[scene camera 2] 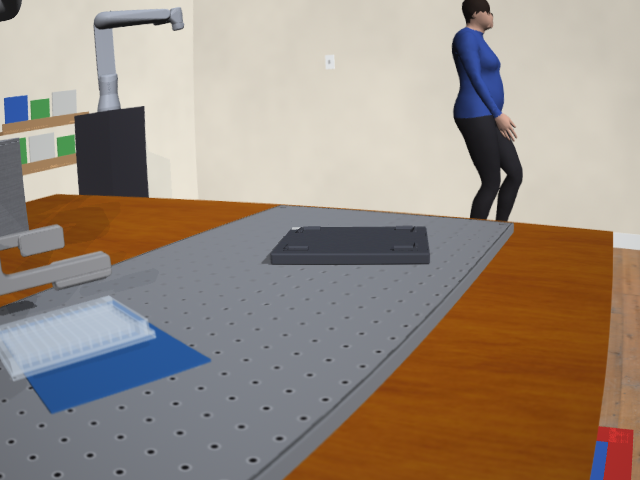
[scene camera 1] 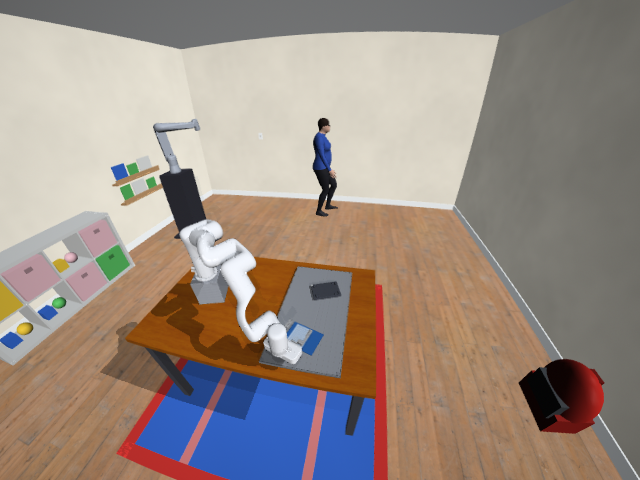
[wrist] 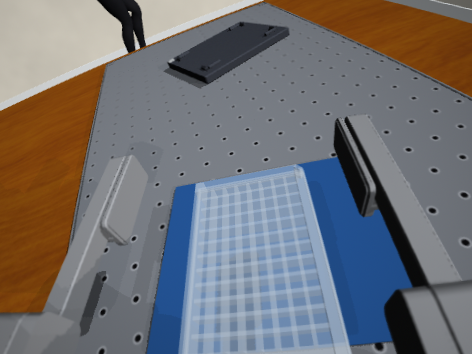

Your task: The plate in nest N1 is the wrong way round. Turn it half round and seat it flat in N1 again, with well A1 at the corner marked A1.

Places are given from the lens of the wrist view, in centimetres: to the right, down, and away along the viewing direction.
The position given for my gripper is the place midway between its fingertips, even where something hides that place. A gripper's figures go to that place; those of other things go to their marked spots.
my gripper (wrist: 232, 148): 0, -1, 13
clear well plate (wrist: 257, 268): 1, 5, 15
flat blue square (wrist: 366, 268): 7, 5, 14
